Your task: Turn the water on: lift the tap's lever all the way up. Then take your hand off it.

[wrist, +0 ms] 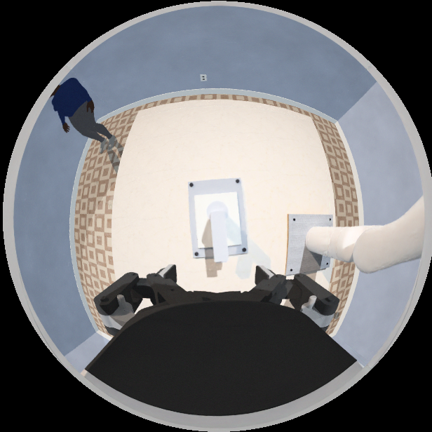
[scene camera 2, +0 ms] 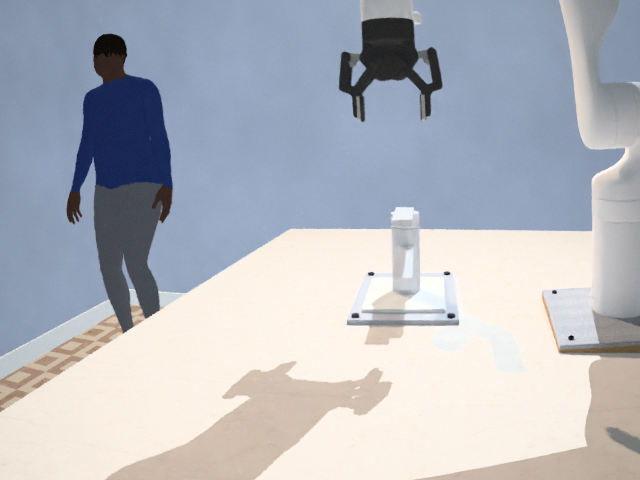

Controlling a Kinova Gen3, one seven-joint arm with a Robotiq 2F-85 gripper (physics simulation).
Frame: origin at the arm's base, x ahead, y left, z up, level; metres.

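Where they show: gripper, fingertip midpoint: (scene camera 2: 392, 121); arm's base, origin of the base link: (scene camera 2: 619, 305).
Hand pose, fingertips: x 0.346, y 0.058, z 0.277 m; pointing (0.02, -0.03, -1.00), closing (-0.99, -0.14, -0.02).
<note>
Each offset is from my fingertips to the top centre of the thing. "spot": to the spot under its first point. Level surfaces: height alone.
The white tap @(spot: 0.013 m back, 0.003 m right, 0.213 m down) (scene camera 2: 406, 263) stands upright on a square base plate @(0.012 m ahead, 0.083 m right, 0.286 m down) (scene camera 2: 403, 322) (wrist: 191, 220) with black bolts at its corners. Its flat lever @(0.001 m back, 0.034 m right, 0.142 m down) (scene camera 2: 402, 215) (wrist: 219, 237) sits on top of the tap; in the wrist view it extends down the picture toward the fingers. How far the lever is tilted is hard to tell, as it points toward scene camera 2. My gripper (scene camera 2: 392, 112) (wrist: 215, 274) is open and empty, pointing down, high above the tap and touching nothing.
The robot's own base (scene camera 2: 573, 320) (wrist: 297, 250) is bolted to the table on the right of the tap. A person in a blue top (scene camera 2: 124, 134) (wrist: 72, 97) stands beyond the table's left edge. Shadows of the arm fall across the table @(0.298 m down) (scene camera 2: 258, 320).
</note>
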